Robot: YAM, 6 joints.
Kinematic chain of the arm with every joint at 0, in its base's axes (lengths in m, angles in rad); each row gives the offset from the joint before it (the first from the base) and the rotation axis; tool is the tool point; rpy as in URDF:
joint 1: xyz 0 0 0.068 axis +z
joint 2: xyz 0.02 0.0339 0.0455 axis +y
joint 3: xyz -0.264 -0.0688 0 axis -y
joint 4: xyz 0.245 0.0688 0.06 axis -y
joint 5: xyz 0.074 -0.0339 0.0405 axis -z
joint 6: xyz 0.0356 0 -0.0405 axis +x
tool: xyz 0 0 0 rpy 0 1.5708 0
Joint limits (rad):
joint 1: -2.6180..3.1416
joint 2: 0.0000..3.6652
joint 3: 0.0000..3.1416
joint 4: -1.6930..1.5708
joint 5: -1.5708..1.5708
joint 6: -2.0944..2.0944
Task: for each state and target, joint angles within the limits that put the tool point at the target. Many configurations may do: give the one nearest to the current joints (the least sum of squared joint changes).
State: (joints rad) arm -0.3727 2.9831 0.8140 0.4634 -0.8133 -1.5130
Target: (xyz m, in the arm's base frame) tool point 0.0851 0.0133 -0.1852
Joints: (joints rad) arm -0.1612 3.1968 0.7164 0.4272 -0.8516 -1.5130
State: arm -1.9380 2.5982 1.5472 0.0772 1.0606 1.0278
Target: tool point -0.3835 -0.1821 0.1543
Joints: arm -2.6180 2.0775 1.3008 -0.0325 1.2741 1.0278
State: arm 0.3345 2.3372 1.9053 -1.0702 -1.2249 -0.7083
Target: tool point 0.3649 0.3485 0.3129
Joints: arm 0.6968 2.3055 2.3225 -0.7868 -1.1926 -0.7083
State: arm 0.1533 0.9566 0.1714 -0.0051 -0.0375 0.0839
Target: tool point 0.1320 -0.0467 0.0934
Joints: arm -0.3192 0.9753 0.0895 -0.0312 0.0822 0.0839
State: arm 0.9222 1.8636 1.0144 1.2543 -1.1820 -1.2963
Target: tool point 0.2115 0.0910 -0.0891
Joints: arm 0.2689 2.6749 0.5780 1.0269 -1.0891 -1.2963
